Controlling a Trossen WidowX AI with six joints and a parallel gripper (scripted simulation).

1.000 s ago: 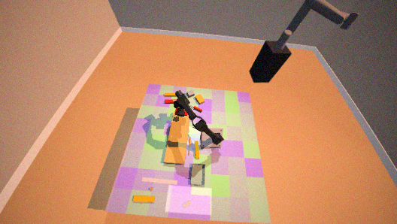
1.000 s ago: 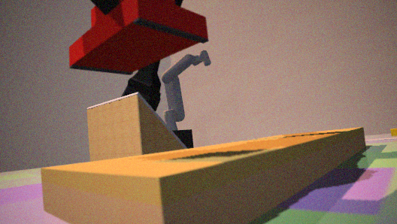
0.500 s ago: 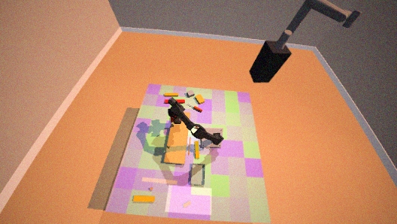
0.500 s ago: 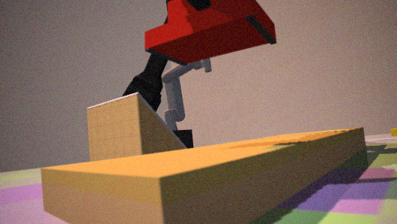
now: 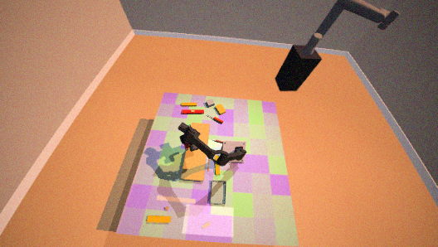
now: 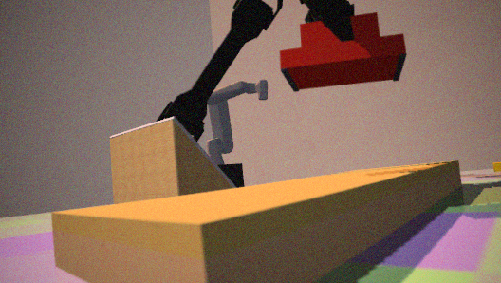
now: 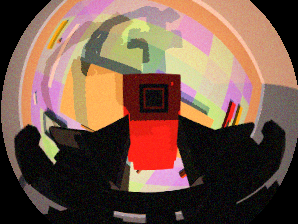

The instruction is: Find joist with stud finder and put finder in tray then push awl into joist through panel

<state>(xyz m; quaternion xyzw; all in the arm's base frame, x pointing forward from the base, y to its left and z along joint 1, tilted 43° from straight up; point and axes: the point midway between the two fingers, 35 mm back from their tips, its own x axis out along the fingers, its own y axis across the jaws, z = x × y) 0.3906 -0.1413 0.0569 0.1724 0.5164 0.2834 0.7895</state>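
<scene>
Now: the grey tray 370 mm to the left of my gripper tip, 210 mm behind it and 160 mm below it. Round my gripper tip: red stud finder: 20 mm above, 10 mm ahead; then red level: 410 mm to the right, 160 mm below; then awl: 220 mm behind, 170 mm below, 70 mm to the right.
</scene>
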